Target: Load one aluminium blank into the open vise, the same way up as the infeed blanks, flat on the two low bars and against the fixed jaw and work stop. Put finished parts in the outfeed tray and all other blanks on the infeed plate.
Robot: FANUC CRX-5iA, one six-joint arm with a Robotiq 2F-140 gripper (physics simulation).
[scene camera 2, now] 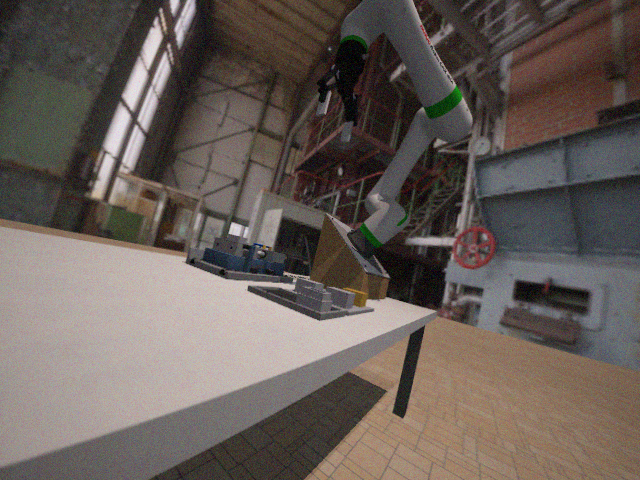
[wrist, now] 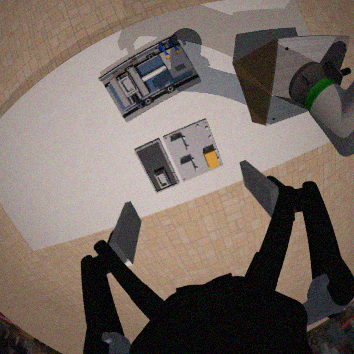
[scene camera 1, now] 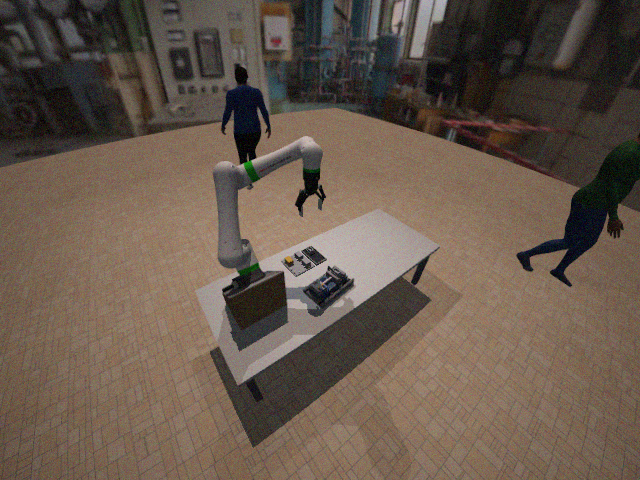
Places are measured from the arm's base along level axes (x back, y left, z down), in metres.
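Where they show: gripper, between the fingertips: (scene camera 2: 333, 129) (wrist: 187, 193) (scene camera 1: 310, 212); arm's base, origin of its link: (scene camera 2: 358, 246) (wrist: 305, 81) (scene camera 1: 254, 280).
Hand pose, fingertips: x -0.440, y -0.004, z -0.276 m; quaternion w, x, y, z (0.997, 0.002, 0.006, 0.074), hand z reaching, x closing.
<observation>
Things, the pixels of their top centre, and the offset from my fingertips. Level surfaces: height alone.
- infeed plate, centre of its top: (wrist: 193, 151) (scene camera 1: 297, 263) dz +0.477, dx +0.034, dy +0.096 m
- yellow block, centre of its top: (scene camera 2: 355, 290) (wrist: 211, 159) (scene camera 1: 288, 259) dz +0.441, dx +0.077, dy +0.145 m
- small grey part, centre of its top: (scene camera 2: 316, 289) (wrist: 161, 180) dz +0.444, dx -0.119, dy +0.126 m
- grey vise, centre of its top: (wrist: 147, 73) (scene camera 2: 251, 245) (scene camera 1: 329, 277) dz +0.386, dx +0.026, dy -0.214 m
- white table, height of its surface: dz +0.485 m
My gripper (scene camera 1: 310, 210) (scene camera 2: 333, 125) (wrist: 187, 193) is open and empty, high above the table's back edge. The infeed plate (scene camera 1: 298, 270) (wrist: 198, 134) is light grey. Two grey blanks (scene camera 1: 298, 255) (wrist: 188, 161) and a yellow block (scene camera 1: 288, 261) (scene camera 2: 356, 297) (wrist: 212, 159) stand on it. The dark outfeed tray (scene camera 1: 311, 252) (wrist: 150, 156) lies beside it with a small grey part (wrist: 161, 177) near one end. The blue and grey vise (scene camera 1: 328, 286) (scene camera 2: 227, 259) (wrist: 155, 75) stands across from them. A pale strip crosses its middle; its bars and stop are too small to tell apart.
The brown, slanted robot pedestal (scene camera 1: 258, 302) (scene camera 2: 336, 258) (wrist: 256, 85) stands on the white table (scene camera 1: 382, 242) (scene camera 2: 129, 335) (wrist: 65, 150) beside the plate and vise. A person in blue (scene camera 1: 245, 111) and a person in green (scene camera 1: 594, 206) are on the floor away from the table.
</observation>
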